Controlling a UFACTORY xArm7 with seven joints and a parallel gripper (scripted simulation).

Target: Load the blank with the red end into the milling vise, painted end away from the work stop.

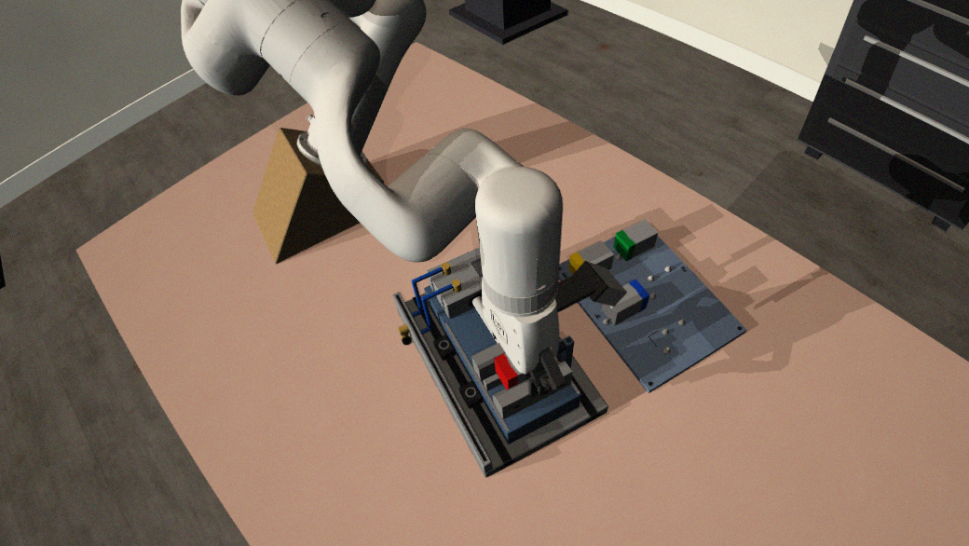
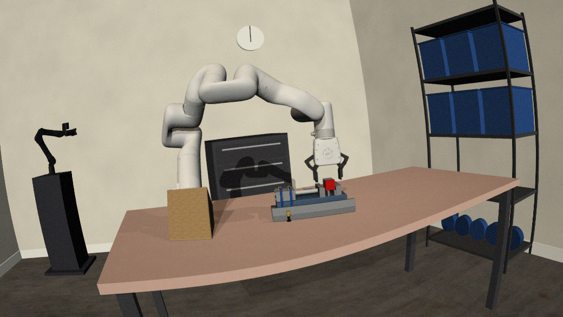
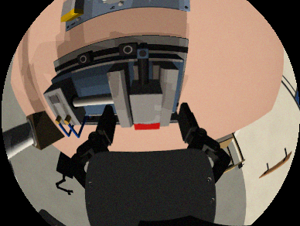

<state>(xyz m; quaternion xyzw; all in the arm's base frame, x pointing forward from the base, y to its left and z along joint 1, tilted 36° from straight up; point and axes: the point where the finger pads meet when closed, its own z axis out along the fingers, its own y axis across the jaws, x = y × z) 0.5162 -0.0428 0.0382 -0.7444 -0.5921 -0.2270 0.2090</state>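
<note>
My gripper is now 40 mm above the fixed jaw and 30 mm short of it. From my hand the other things lie so: blue-ended blank 210 mm to the left, 90 mm below, 10 mm behind; dark work stop 50 mm to the left, 30 mm below, 10 mm ahead; hosed block 160 mm behind, 40 mm below, 30 mm to the left.
</note>
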